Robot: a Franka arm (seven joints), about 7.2 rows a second.
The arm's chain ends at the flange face. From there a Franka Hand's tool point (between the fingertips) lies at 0.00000 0.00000 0.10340 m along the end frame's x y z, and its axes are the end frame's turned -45 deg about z.
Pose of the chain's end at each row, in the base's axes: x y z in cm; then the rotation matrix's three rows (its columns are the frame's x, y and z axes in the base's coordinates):
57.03 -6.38 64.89; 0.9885 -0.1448 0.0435; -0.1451 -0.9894 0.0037; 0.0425 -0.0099 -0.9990
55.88 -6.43 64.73; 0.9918 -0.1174 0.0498; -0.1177 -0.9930 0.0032; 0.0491 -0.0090 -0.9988
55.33 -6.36 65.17; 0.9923 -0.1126 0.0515; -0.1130 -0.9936 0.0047; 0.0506 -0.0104 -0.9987
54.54 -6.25 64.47; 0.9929 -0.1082 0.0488; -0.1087 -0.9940 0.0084; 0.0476 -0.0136 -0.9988
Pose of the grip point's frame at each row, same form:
57.48 -6.34 54.56; 0.8014 0.5966 0.0435; 0.5970 -0.8022 0.0037; 0.0371 0.0231 -0.9990
56.39 -6.40 54.40; 0.7843 0.6183 0.0498; 0.6189 -0.7854 0.0032; 0.0411 0.0284 -0.9988
55.86 -6.31 54.84; 0.7813 0.6220 0.0515; 0.6227 -0.7825 0.0047; 0.0431 0.0284 -0.9987
55.04 -6.16 54.14; 0.7786 0.6256 0.0488; 0.6260 -0.7797 0.0084; 0.0433 0.0240 -0.9988

